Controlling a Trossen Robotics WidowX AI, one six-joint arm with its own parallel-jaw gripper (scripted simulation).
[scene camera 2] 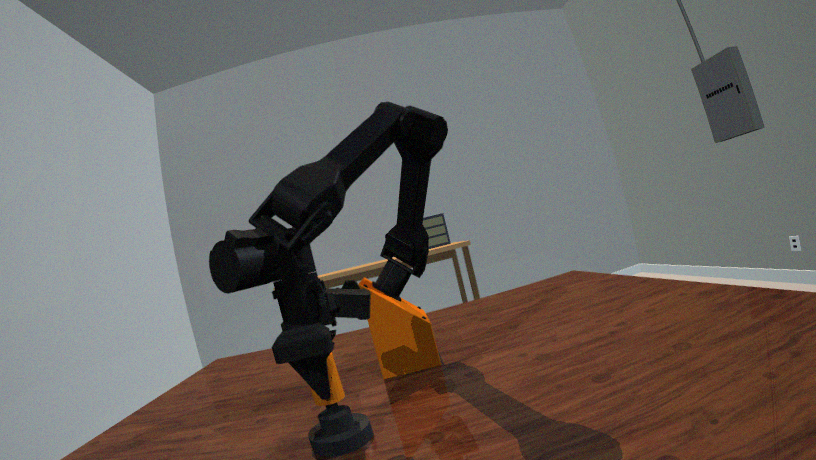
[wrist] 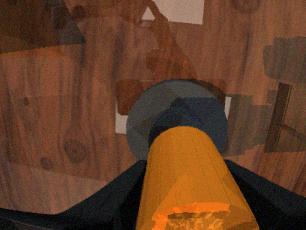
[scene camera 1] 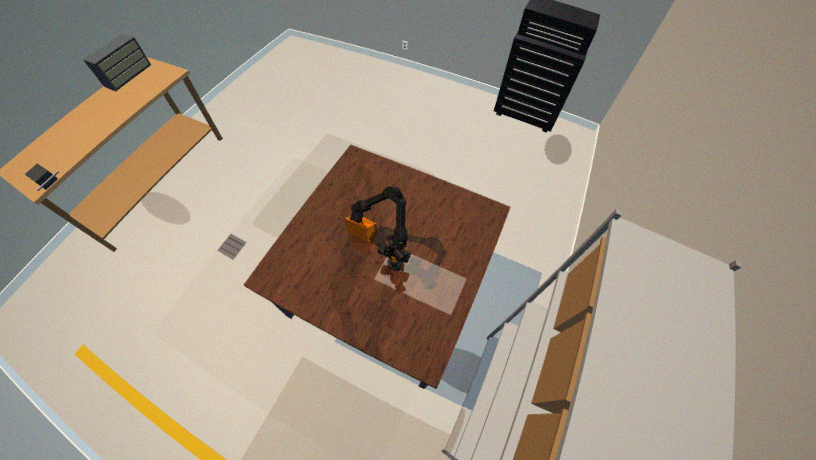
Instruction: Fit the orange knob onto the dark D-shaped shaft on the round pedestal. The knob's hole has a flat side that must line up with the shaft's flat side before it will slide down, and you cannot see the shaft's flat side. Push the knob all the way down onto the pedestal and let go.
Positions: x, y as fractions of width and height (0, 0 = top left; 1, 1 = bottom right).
Note:
The gripper (scene camera 2: 0.40, 0.85) carries an orange knob. Further things: a dark pedestal (wrist: 0.56, 0.45).
The gripper is seen too in the wrist view (wrist: 0.60, 0.73).

